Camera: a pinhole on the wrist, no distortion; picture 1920 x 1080 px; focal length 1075.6 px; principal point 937.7 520.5 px. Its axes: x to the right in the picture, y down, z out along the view. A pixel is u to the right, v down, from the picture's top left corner.
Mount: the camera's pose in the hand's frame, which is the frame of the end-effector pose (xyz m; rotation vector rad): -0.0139 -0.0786 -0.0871 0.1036 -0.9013 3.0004
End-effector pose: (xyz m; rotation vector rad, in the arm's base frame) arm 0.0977 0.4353 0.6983 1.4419 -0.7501 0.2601
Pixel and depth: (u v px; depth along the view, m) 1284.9 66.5 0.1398
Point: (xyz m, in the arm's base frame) 0.1040 0.3712 0.5806
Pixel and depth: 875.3 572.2 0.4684
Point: 0.2488 0.0970 0.4267
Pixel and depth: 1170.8 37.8 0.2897
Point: 0.0624 0.2126 0.5499
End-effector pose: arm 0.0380 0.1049 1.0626 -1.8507 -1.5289 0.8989
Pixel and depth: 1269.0 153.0 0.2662
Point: -0.2116 0.0587 1.0743
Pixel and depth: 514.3 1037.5 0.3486
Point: -0.2709 0.3187 1.2991
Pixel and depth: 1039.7 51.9 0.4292
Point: -0.3577 0.1150 0.9603
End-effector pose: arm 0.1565 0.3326 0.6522 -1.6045 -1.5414 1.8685
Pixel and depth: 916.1 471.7 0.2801
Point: -0.0678 0.3490 0.8012
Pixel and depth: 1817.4 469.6 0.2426
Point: 0.0312 0.2019 0.9090
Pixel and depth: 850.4 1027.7 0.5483
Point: -0.3043 0.5011 1.0619
